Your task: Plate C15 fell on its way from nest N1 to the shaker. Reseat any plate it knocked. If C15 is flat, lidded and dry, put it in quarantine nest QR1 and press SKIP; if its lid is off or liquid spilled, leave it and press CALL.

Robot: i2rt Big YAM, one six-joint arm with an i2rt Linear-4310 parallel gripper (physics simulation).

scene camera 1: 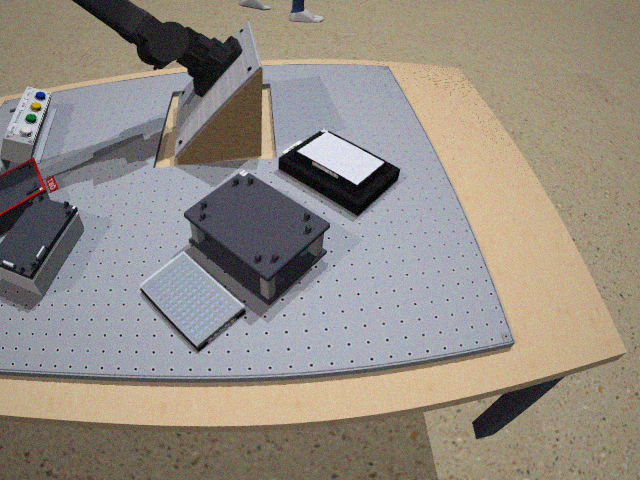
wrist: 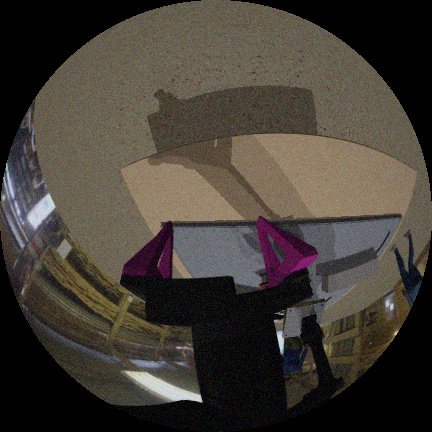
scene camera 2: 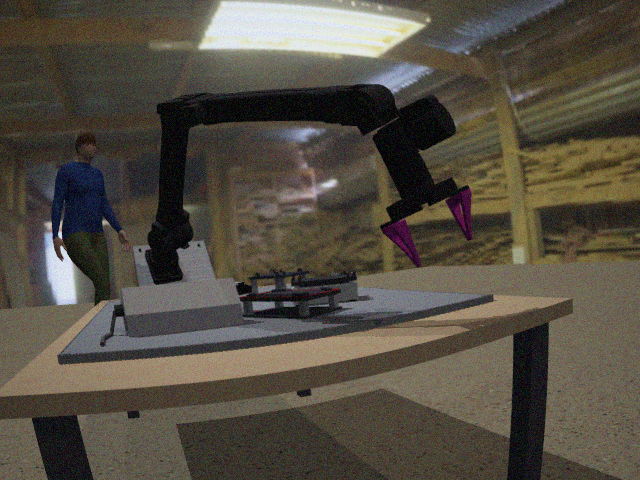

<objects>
My gripper shows in the wrist view and in scene camera 2; in scene camera 1 it is out of frame. The same spot on my gripper: [scene camera 2: 462, 196] is [wrist: 146, 266].
</objects>
